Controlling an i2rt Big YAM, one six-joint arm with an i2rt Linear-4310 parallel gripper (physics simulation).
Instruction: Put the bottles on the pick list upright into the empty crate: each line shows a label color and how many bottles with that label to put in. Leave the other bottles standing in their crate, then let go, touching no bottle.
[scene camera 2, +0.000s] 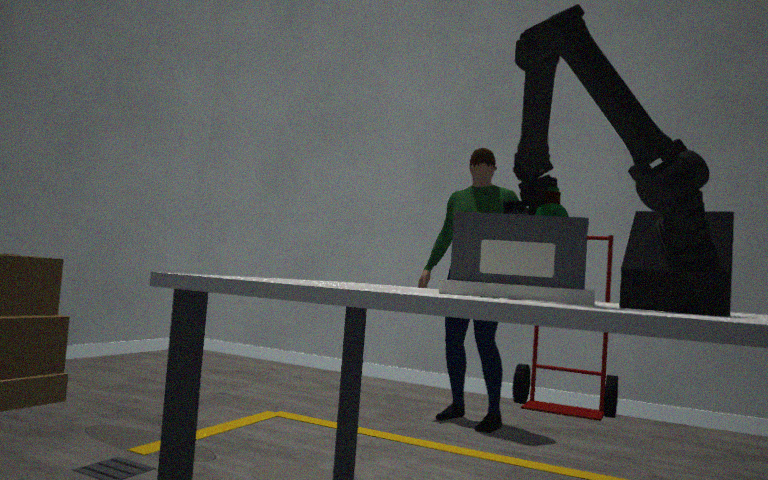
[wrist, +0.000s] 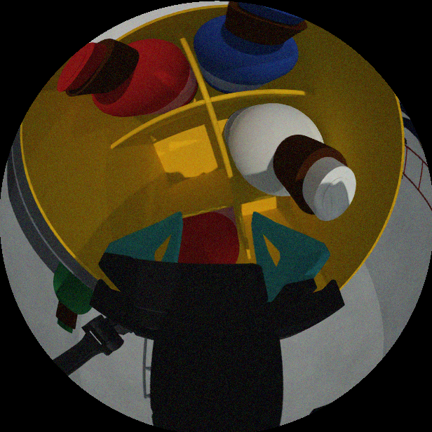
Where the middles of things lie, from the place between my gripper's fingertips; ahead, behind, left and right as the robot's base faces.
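I see my gripper, and I see where it is from the green bottle (wrist: 73, 296): 7 cm below it and 20 cm to the right of it. My gripper is also 2 cm past the bottle.
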